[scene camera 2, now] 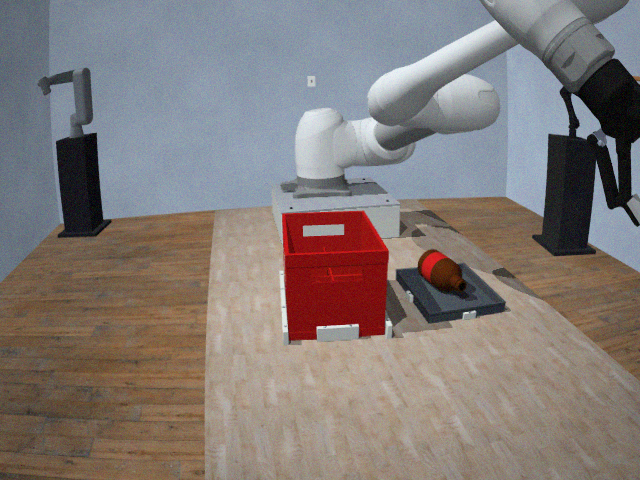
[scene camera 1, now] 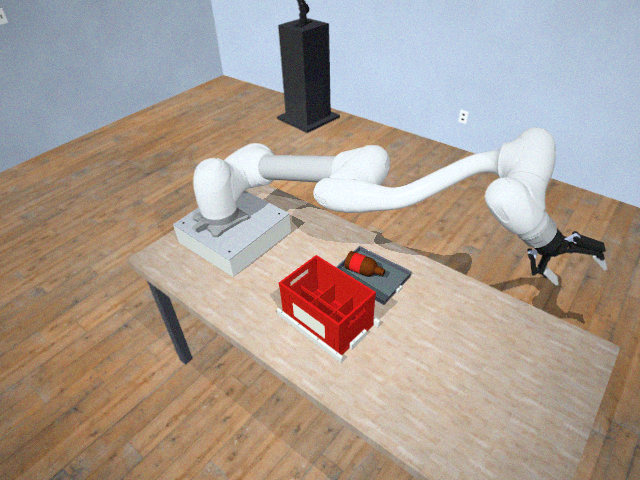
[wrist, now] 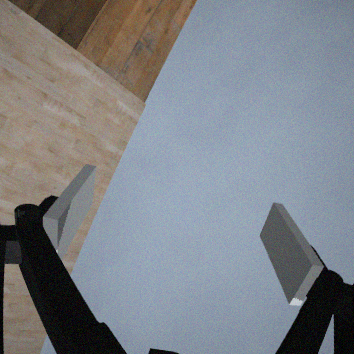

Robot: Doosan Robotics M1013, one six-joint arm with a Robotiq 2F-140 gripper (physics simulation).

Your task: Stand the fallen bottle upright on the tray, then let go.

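Frame: origin at the arm's base, x down, y left, z ahead, level; centimetres.
Where they show: gripper, fingertip midpoint: [scene camera 1: 579,273] [wrist: 182,203]; arm's base, link origin: [scene camera 2: 321,190] [scene camera 1: 221,218].
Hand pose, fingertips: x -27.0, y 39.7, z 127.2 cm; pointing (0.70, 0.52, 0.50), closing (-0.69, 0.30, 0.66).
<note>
Things, the pixels of their top centre, and the offset from my fingertips. "spot": a spot on its surface instead. Level surfaces: height alone.
- brown bottle with a red label, top centre: [scene camera 2: 446,259] [scene camera 1: 366,259] dx +29.6, dy -13.4, dz -67.4 cm
- dark grey tray, surface spot: [scene camera 2: 439,313] spot: dx +35.3, dy -18.8, dz -51.5 cm
- red crate with compartments, top centre: [scene camera 2: 329,229] [scene camera 1: 326,287] dx +20.0, dy -40.8, dz -61.4 cm
- table, surface height: dx +37.5 cm
A brown bottle with a red label [scene camera 1: 363,264] [scene camera 2: 439,270] lies on its side on the dark grey tray [scene camera 1: 397,285] [scene camera 2: 439,313]. In scene camera 2 its neck points toward the camera and to the right. My gripper [scene camera 1: 577,268] [wrist: 182,203] is open and empty, its fingers wide apart. It hangs in the air to the right of the tray in scene camera 1, well away from the bottle. In scene camera 2 part of the gripper shows at the right edge. The bottle and the tray do not show in the wrist view.
A red crate with compartments [scene camera 1: 305,311] [scene camera 2: 336,297] stands beside the tray, with white locating strips around its foot. The robot's base block [scene camera 1: 258,248] [scene camera 2: 385,214] is at the far end of the table [scene camera 1: 465,392] [scene camera 2: 361,413]. Black pedestals [scene camera 1: 305,77] [scene camera 2: 80,180] stand on the floor.
</note>
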